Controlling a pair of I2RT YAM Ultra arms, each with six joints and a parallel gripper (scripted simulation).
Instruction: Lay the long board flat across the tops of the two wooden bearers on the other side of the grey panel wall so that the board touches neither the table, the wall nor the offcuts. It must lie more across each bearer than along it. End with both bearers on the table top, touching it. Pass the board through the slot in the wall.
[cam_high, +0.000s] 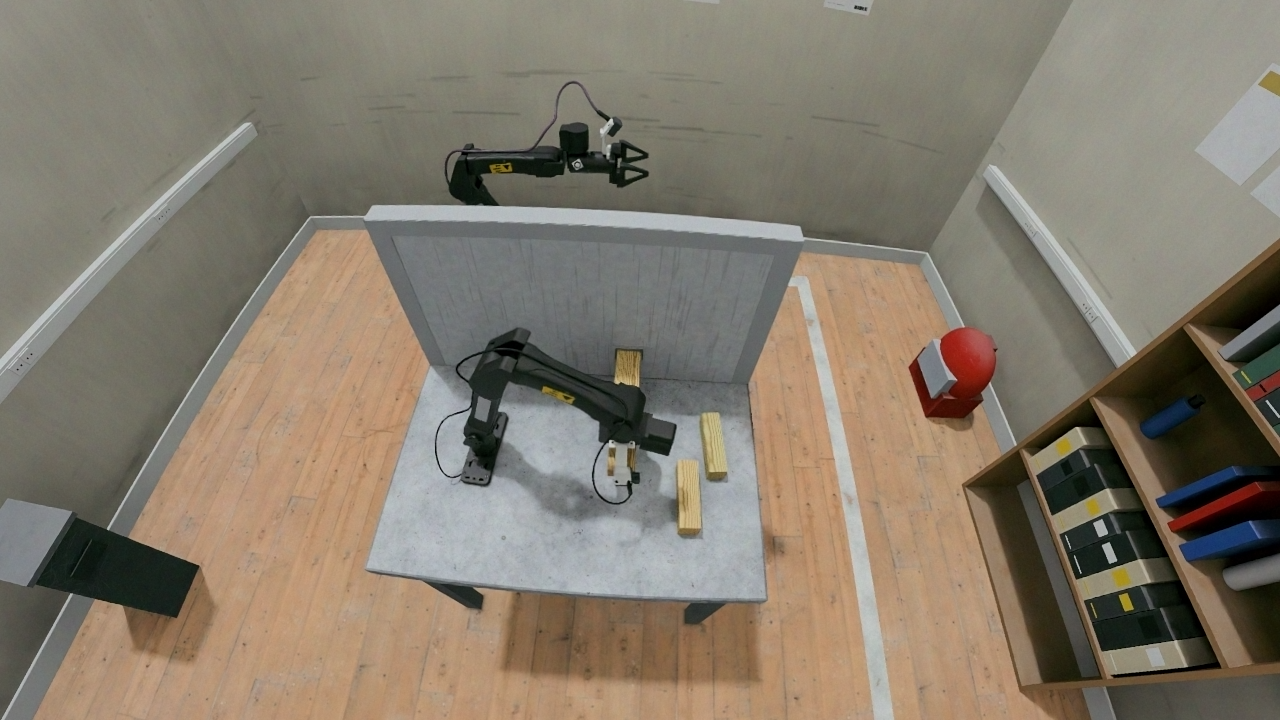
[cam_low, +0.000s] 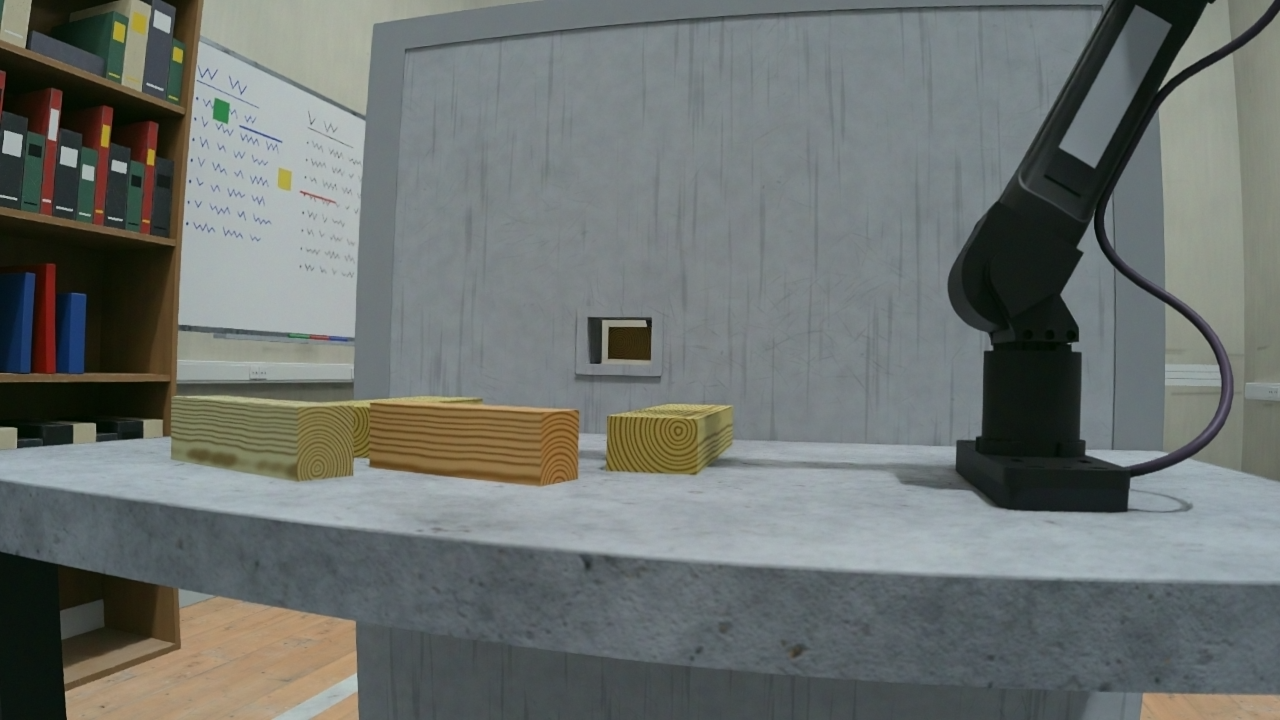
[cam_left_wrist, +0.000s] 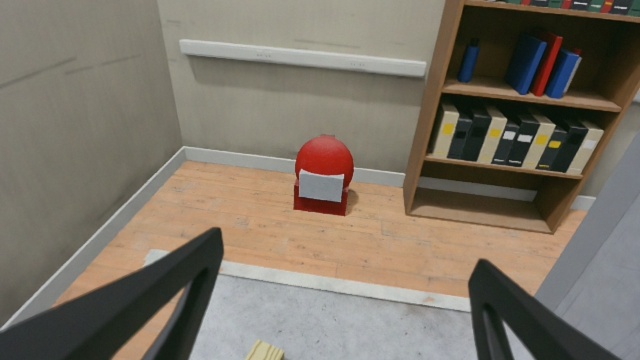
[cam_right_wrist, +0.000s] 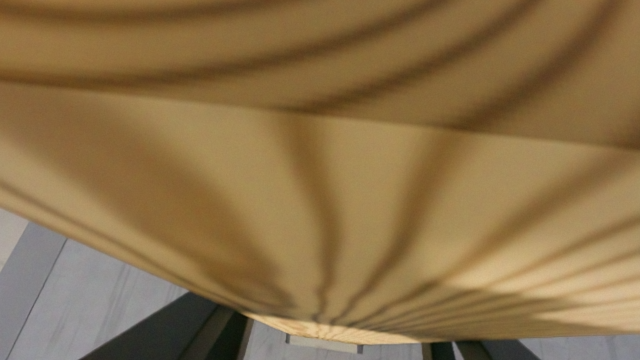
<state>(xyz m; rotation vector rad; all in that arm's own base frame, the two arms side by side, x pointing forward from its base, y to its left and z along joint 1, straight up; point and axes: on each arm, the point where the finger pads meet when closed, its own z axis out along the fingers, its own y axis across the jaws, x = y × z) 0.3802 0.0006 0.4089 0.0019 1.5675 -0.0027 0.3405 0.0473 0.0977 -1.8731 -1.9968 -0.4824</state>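
Right now the long board is 50 mm to the left of my right hand.
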